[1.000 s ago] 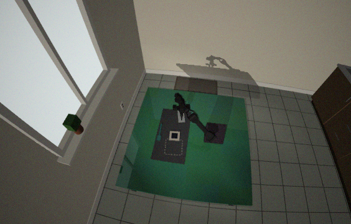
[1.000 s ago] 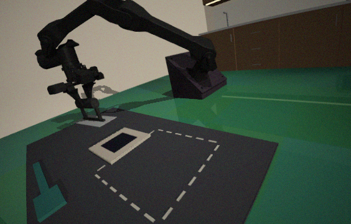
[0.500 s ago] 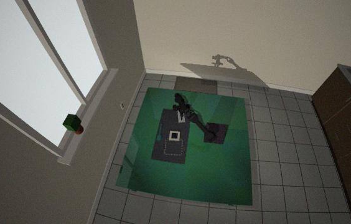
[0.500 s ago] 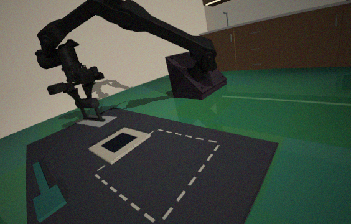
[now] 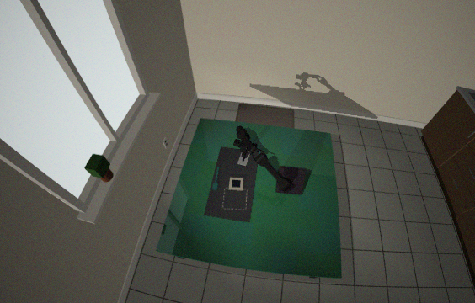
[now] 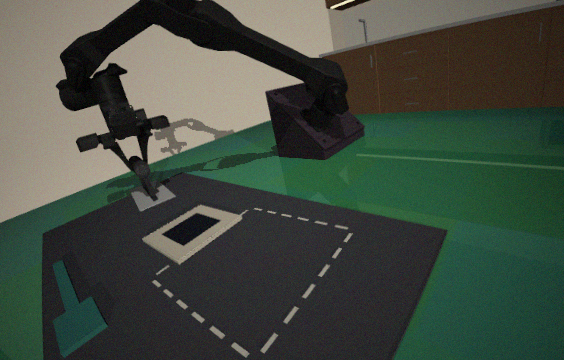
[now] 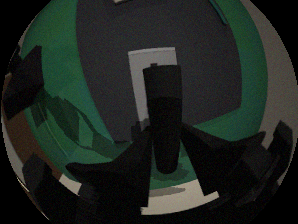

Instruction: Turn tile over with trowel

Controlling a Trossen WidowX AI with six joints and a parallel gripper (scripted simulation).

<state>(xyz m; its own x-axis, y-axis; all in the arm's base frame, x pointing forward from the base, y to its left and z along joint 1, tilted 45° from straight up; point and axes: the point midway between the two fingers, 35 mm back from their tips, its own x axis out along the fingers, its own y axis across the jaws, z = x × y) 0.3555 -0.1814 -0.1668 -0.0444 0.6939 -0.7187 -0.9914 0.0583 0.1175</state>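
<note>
Now: gripper tip 3 cm above the trowel and 2 cm to the right of it. The rest, counted from my gripper tip: dark mat: 26 cm to the left, 8 cm below, 4 cm ahead; teal piece: 29 cm to the left, 18 cm ahead, 6 cm below; tile: 29 cm to the left, 6 cm below, 2 cm ahead.
</note>
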